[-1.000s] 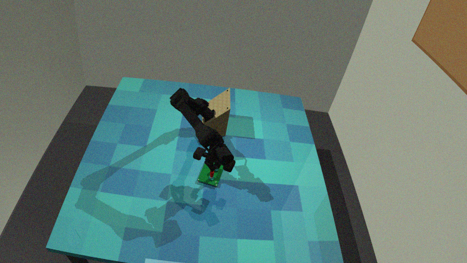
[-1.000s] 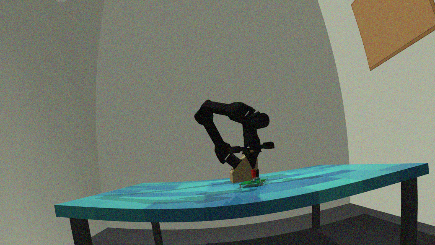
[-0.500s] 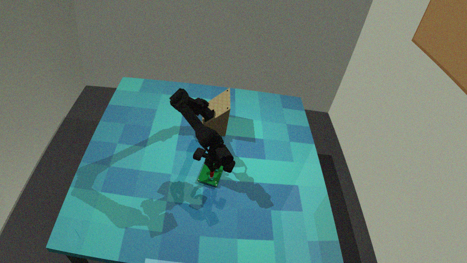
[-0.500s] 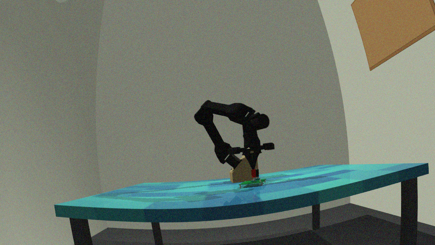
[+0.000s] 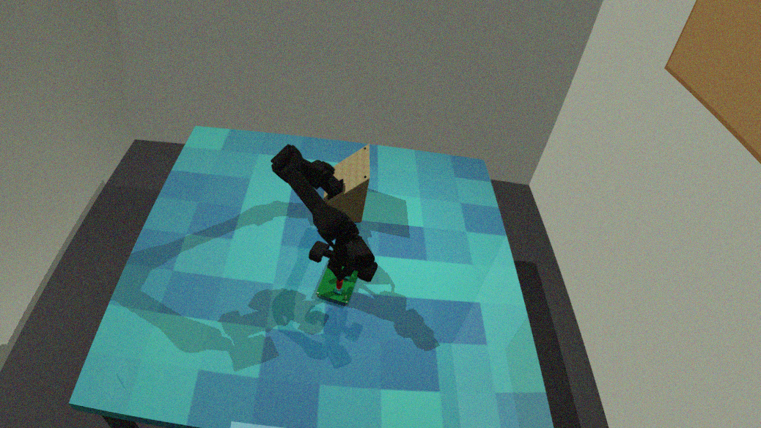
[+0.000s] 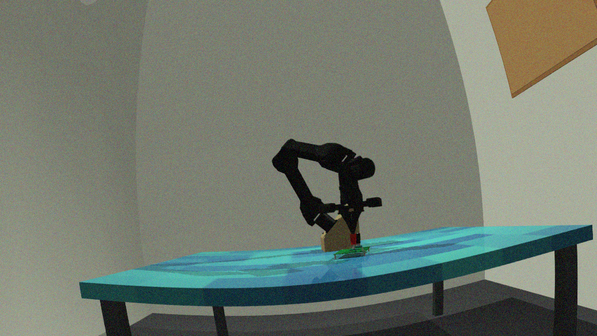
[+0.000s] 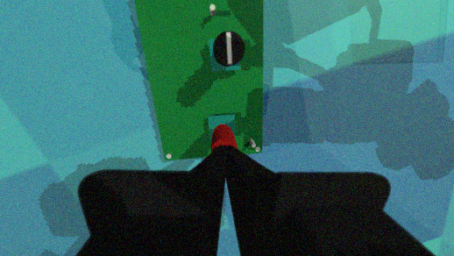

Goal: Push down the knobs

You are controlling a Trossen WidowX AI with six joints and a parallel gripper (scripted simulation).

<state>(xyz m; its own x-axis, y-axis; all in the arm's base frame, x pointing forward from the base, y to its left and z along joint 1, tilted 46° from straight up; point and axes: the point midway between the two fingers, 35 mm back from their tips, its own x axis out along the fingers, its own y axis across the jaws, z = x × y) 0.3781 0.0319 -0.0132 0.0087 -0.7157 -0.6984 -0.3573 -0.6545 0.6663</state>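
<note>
Right now my gripper tip is 2 cm above the red knob. Also, from my gripper tip: black knob 6 cm behind, 2 cm to the left, 2 cm below.
</note>
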